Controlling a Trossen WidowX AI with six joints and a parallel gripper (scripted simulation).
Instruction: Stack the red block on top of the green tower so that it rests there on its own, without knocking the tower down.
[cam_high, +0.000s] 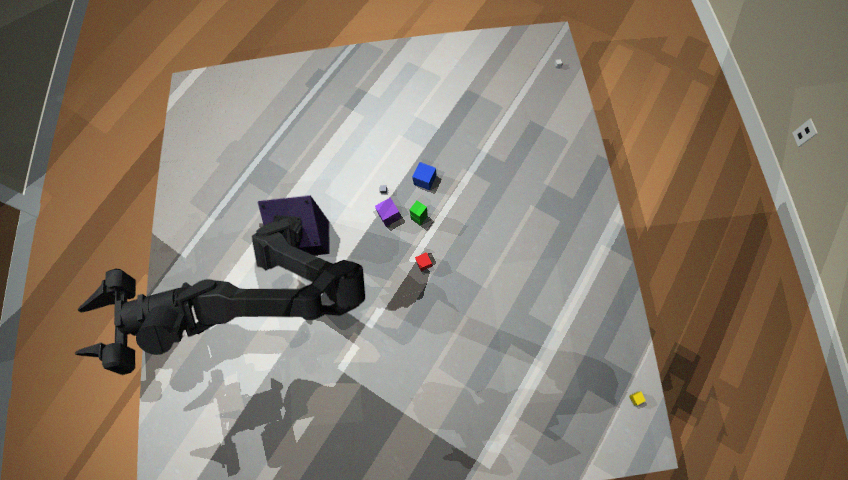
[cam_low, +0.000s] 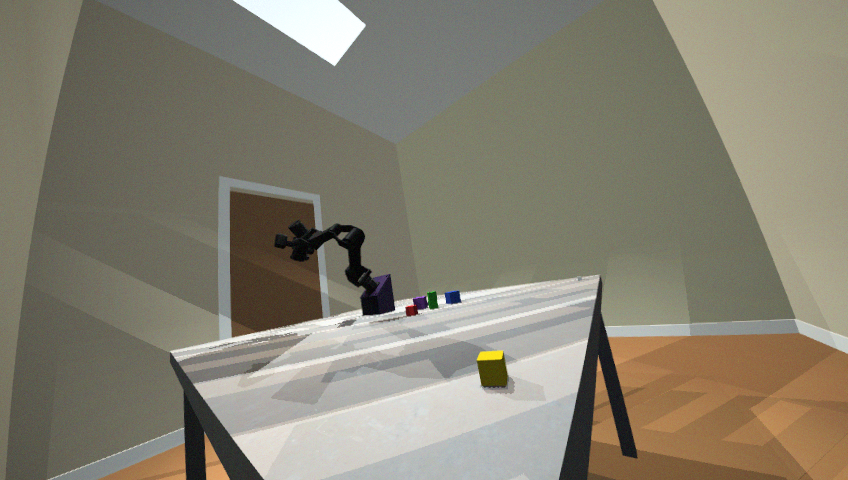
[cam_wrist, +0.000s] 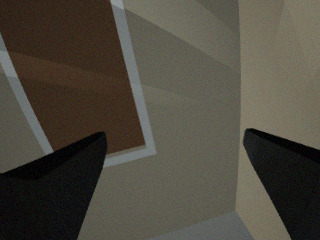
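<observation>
The red block is 59 cm ahead of my gripper tip, 26 cm to the left of it and 37 cm below it. From my gripper tip the other things lie so: blue block 58 cm ahead, 50 cm to the left, 36 cm below; then purple block 49 cm ahead, 39 cm to the left, 36 cm below; then small grey cube 47 cm ahead, 46 cm to the left, 38 cm below.
</observation>
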